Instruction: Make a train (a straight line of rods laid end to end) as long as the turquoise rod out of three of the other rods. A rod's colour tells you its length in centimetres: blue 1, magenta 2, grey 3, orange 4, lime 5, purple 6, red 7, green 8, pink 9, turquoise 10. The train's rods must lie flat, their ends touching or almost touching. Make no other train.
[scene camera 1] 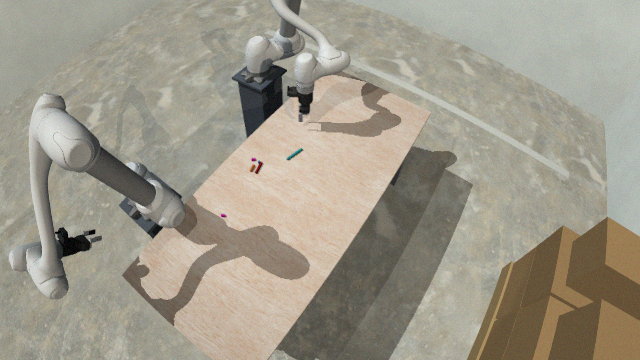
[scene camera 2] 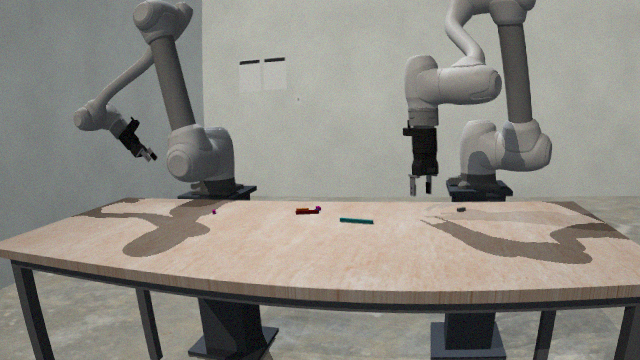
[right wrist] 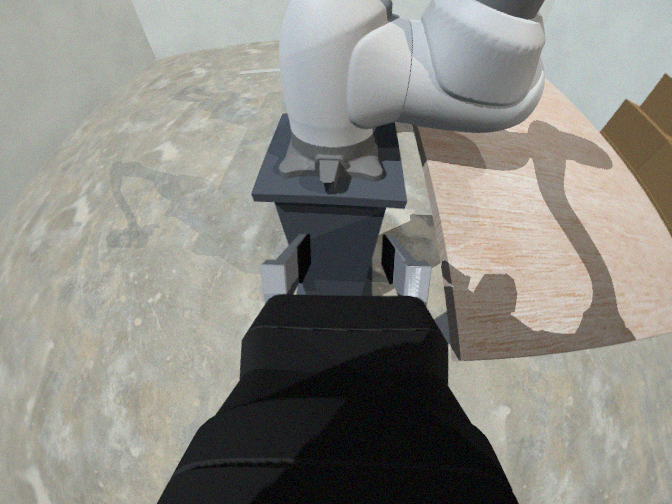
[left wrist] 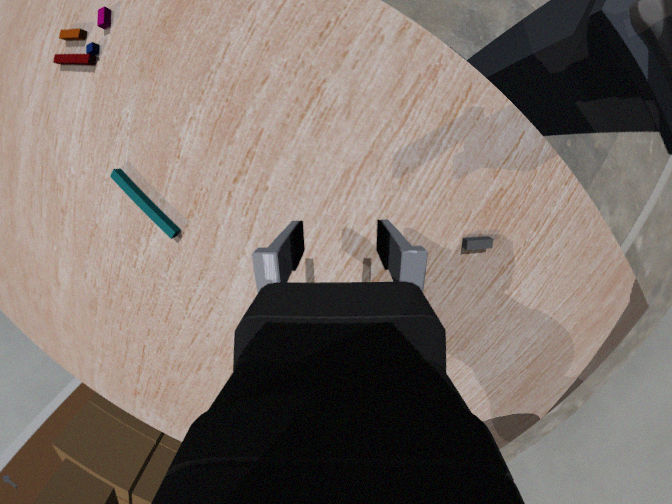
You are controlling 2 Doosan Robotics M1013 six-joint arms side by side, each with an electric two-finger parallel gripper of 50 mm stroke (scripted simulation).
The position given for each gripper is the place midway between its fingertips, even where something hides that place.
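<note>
A turquoise rod [left wrist: 123,181] is visible in the scene, along with an arm pedestal [left wrist: 559,70]. The robot's right gripper [right wrist: 346,249] can be seen too, and so can the left gripper [scene camera 2: 420,194], which has a second view of it from the wrist, with the left gripper [left wrist: 340,235] visible there.
</note>
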